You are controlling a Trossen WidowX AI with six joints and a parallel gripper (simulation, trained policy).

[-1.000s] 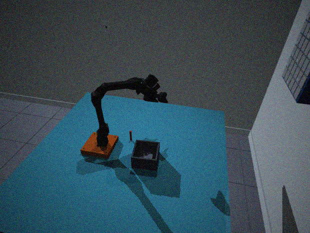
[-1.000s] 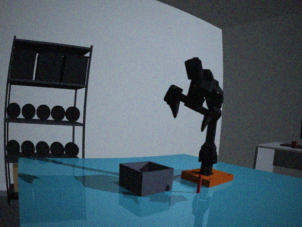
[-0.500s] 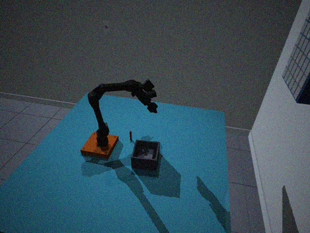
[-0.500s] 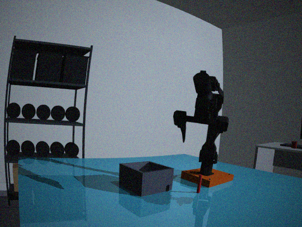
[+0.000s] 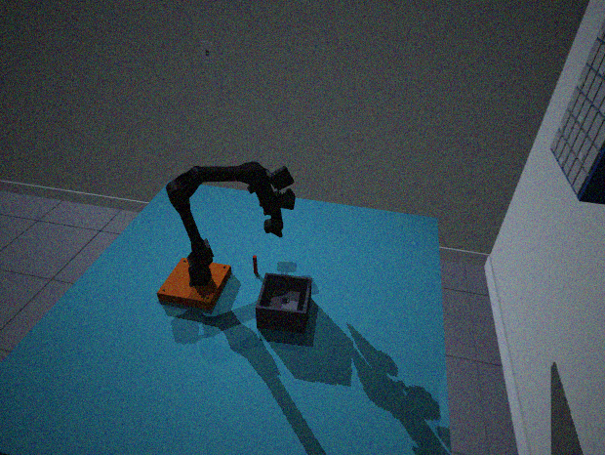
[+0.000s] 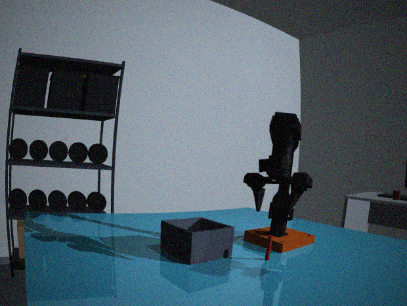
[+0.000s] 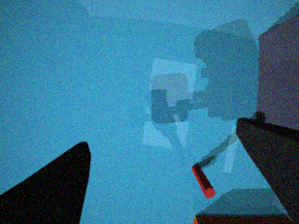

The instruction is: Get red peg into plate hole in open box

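The red peg is 130 mm below my gripper tip, 90 mm behind it and 60 mm to the right of it. Also, from my gripper tip: plate (240 mm to the right, 130 mm below, 40 mm ahead); then dark box (240 mm to the right, 150 mm below, 40 mm ahead).
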